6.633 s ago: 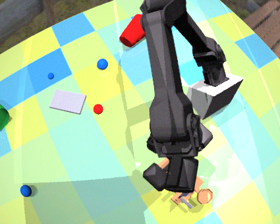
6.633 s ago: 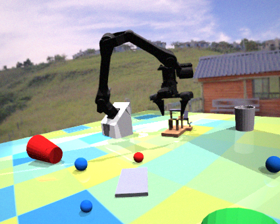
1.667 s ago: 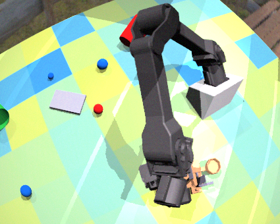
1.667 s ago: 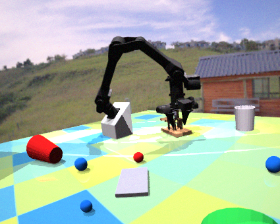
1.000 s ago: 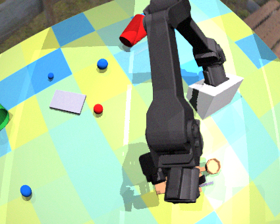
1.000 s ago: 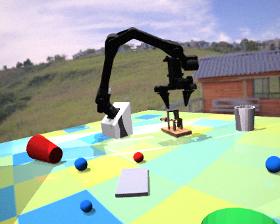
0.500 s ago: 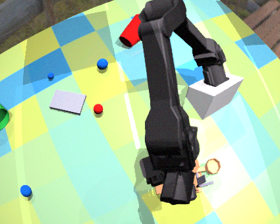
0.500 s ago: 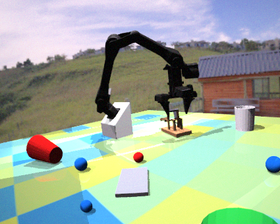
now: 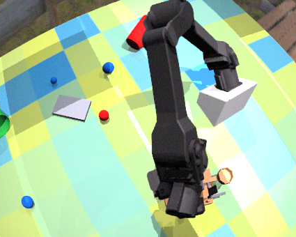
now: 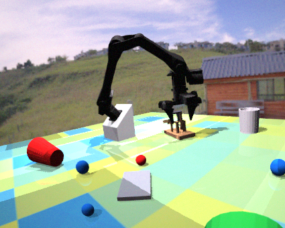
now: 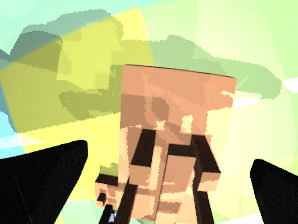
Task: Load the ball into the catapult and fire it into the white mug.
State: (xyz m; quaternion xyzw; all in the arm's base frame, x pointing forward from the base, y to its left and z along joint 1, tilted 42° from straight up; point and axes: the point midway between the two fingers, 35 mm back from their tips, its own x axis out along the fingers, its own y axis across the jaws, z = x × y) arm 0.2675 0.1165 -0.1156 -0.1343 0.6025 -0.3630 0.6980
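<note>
The catapult frame lies 4 cm behind my gripper tip, 1 cm to the left of it and 2 cm above it. The rest, counted from my gripper tip: wooden catapult (6 cm behind, 4 cm to the left, 1 cm below); then red ball (7 cm ahead, 30 cm to the right, 5 cm below); then mug (23 cm ahead, 19 cm to the left, 3 cm below).
</note>
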